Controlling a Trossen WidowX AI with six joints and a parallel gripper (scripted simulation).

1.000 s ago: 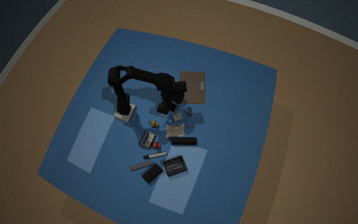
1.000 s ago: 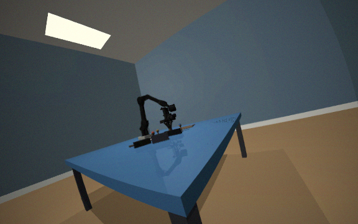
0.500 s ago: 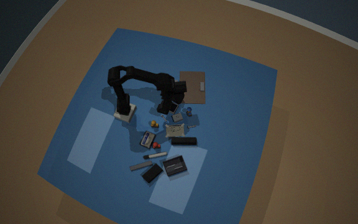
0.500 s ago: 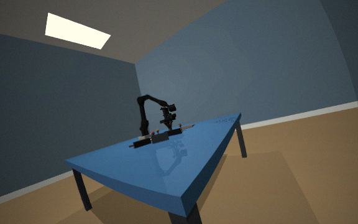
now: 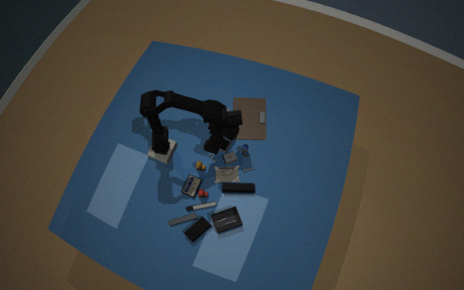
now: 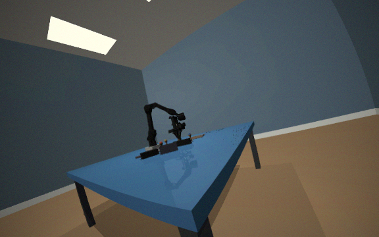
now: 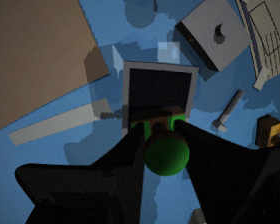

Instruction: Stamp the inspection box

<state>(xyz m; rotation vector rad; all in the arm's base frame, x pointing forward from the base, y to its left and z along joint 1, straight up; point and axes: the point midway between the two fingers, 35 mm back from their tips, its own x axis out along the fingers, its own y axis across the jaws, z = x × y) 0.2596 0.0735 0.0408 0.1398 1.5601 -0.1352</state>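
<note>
The card is 14 cm to the right of my gripper tip, 6 cm ahead of it and 4 cm below it. The rest, counted from my gripper tip: blue-knob stamp (12 cm ahead, 2 cm to the right, 2 cm below); then long black bar (20 cm to the right, 12 cm ahead, 2 cm below); then orange stamp (13 cm to the right, 6 cm behind, 2 cm below).
</note>
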